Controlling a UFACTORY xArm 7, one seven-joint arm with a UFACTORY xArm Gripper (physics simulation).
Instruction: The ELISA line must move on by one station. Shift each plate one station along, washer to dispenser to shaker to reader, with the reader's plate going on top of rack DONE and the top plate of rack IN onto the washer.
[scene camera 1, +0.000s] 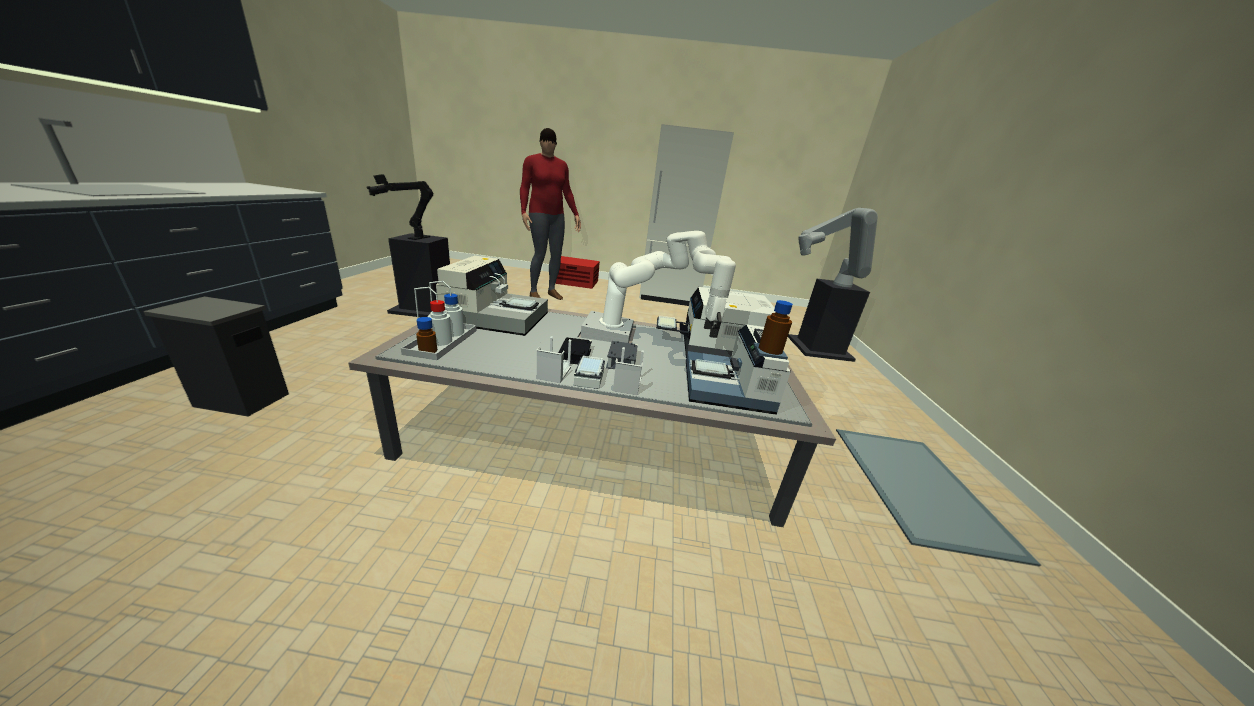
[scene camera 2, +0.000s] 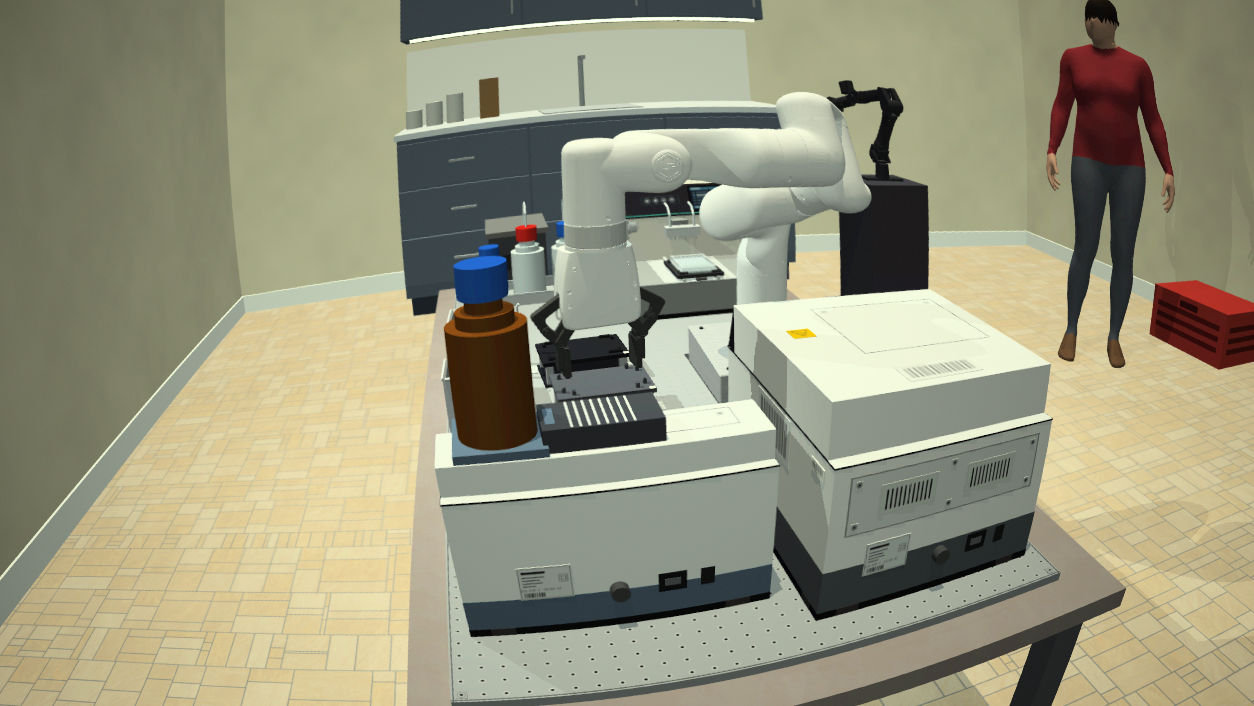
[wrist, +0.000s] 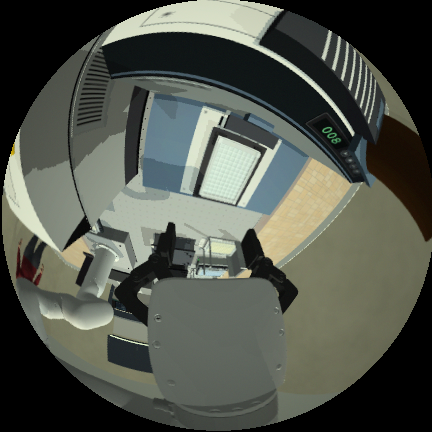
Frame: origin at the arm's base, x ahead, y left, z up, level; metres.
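Seen in the pictures: gripper, fingertip midpoint: (scene camera 1: 710, 333) (scene camera 2: 601, 370) (wrist: 210, 233); arm's base at its link origin: (scene camera 1: 611, 323) (wrist: 107, 251).
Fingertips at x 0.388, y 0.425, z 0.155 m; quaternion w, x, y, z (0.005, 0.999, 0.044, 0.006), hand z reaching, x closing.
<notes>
Offsets run from my fingertips to a thing's top centre. "spot": to the spot under its first point.
My gripper (scene camera 1: 714, 327) (scene camera 2: 601, 359) (wrist: 210, 233) is open and empty, above and in front of the dispenser (scene camera 1: 765, 378) (scene camera 2: 605, 534) (wrist: 200, 57). A clear-topped plate {0.128 m down, 0.034 m ahead, 0.027 m left} (scene camera 1: 712, 368) (wrist: 230, 170) lies flat in the dispenser's dark nest, apart from the fingers. Another plate {0.100 m down, 0.406 m back, 0.900 m right} (scene camera 1: 518, 302) (scene camera 2: 693, 263) sits on the machine with tubes at the far end, which looks like the washer (scene camera 1: 470, 278). A third plate {0.092 m down, 0.353 m back, 0.143 m right} (scene camera 1: 666, 322) is on the tray of the large white machine {0.060 m up, 0.335 m back, 0.163 m left} (scene camera 1: 747, 306) (scene camera 2: 921, 350). A fourth plate {0.141 m down, 0.123 m ahead, 0.466 m right} (scene camera 1: 590, 366) sits at the front middle; rack and shaker labels are unreadable.
An amber bottle {spot: 0.116 m up, 0.190 m ahead, 0.176 m left} (scene camera 1: 775, 328) (scene camera 2: 489, 377) stands on the dispenser. Two upright panels {spot: 0.131 m down, 0.179 m ahead, 0.612 m right} (scene camera 1: 550, 363) {spot: 0.140 m down, 0.201 m ahead, 0.316 m right} (scene camera 1: 627, 377) flank the front plate. A dark unit {0.155 m down, 0.082 m back, 0.556 m right} (scene camera 1: 575, 350) and a grey one (scene camera 1: 623, 353) (scene camera 2: 601, 381) stand nearby. Capped bottles {0.038 m up, 0.053 m back, 1.159 m right} (scene camera 1: 440, 324) stand in a tray.
</notes>
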